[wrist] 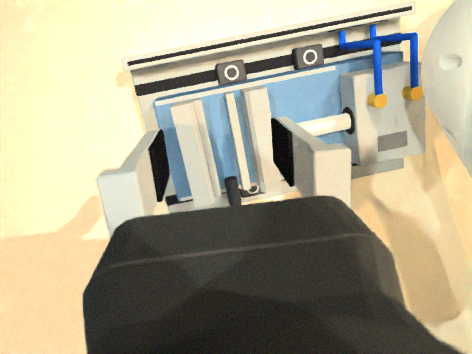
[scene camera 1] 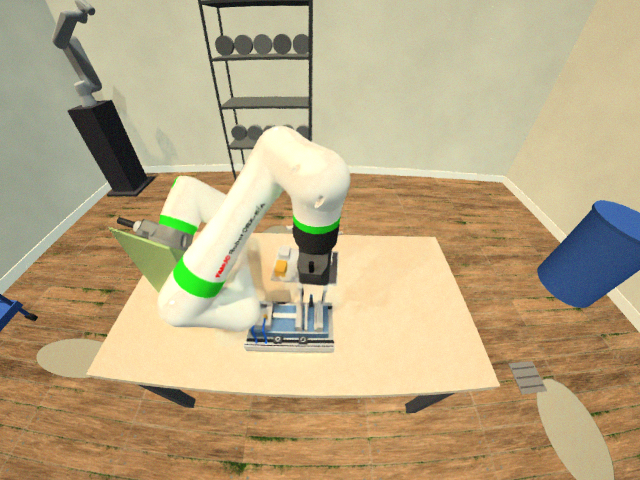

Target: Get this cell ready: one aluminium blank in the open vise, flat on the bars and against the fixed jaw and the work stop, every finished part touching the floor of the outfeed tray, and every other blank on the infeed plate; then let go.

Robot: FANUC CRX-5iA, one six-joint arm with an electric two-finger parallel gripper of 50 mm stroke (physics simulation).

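Seen in the pictures: gripper, between the fingertips: (wrist: pixel 219 146) (scene camera 1: pixel 312 299); arm's base, origin of its link: (scene camera 1: pixel 170 246).
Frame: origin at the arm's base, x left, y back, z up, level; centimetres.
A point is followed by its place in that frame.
Note:
My gripper (scene camera 1: pixel 312 296) @(x -17.4, y -49.7, z 0.4 cm) (wrist: pixel 219 146) @(x -17.4, y -49.7, z 0.4 cm) is open and empty, pointing down just above the vise's rear part. The vise (scene camera 1: pixel 289 325) @(x -15.8, y -41.8, z -19.5 cm) (wrist: pixel 300 100) @(x -15.8, y -40.2, z -19.5 cm) has a blue bed and stands open. In the wrist view the fixed jaw (wrist: pixel 189 150) is at left and the moving jaw (wrist: pixel 258 135) at right, with a thin light bar (wrist: pixel 237 135) @(x -13.8, y -47.3, z -17.5 cm) and blue bed between them; no blank shows there. A dark rod (wrist: pixel 231 190) @(x -8.8, y -48.8, z -15.9 cm) stands at the near end of the gap. Behind the vise, a light plate (scene camera 1: pixel 293 256) @(x 20.0, y -39.0, z -24.6 cm) bears a pale block (scene camera 1: pixel 284 251) @(x 19.6, y -35.3, z -21.1 cm) and an orange block (scene camera 1: pixel 280 267) @(x 10.4, y -34.8, z -21.1 cm). A dark tray (scene camera 1: pixel 334 263) @(x 17.1, y -57.6, z -24.9 cm) is partly hidden by the gripper.
The arm's white links rise left of the vise, close to its cylinder block (wrist: pixel 385 120) @(x -13.1, y -33.0, z -15.9 cm) with blue hoses (wrist: pixel 378 65) @(x -18.5, y -34.3, z -14.5 cm). A green panel (scene camera 1: pixel 147 253) @(x -7.4, y 2.3, z 4.3 cm) stands at the table's left. The table (scene camera 1: pixel 403 320) @(x -9.6, y -83.7, z -25.5 cm) extends right of the vise. A blue bin (scene camera 1: pixel 589 258) is off to the right.

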